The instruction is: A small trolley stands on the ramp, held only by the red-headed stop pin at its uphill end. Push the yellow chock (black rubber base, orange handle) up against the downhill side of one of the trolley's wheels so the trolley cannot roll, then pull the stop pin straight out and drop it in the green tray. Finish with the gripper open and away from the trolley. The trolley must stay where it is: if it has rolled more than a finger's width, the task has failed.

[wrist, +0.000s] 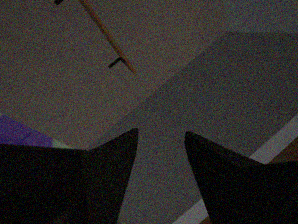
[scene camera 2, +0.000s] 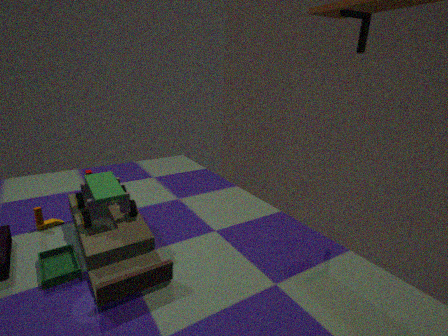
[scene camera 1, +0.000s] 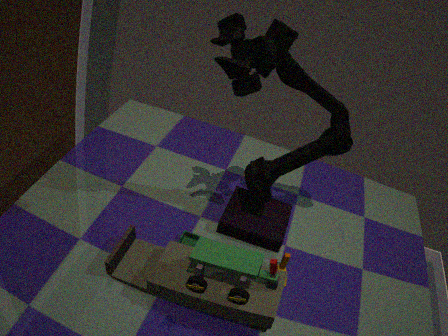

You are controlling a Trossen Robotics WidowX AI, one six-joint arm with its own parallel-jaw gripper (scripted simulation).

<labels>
my gripper: wrist; scene camera 1; not seen in scene camera 2 (out of frame)
same spot on my gripper: point(wrist: 45, 177) = point(scene camera 1: 246, 63)
</labels>
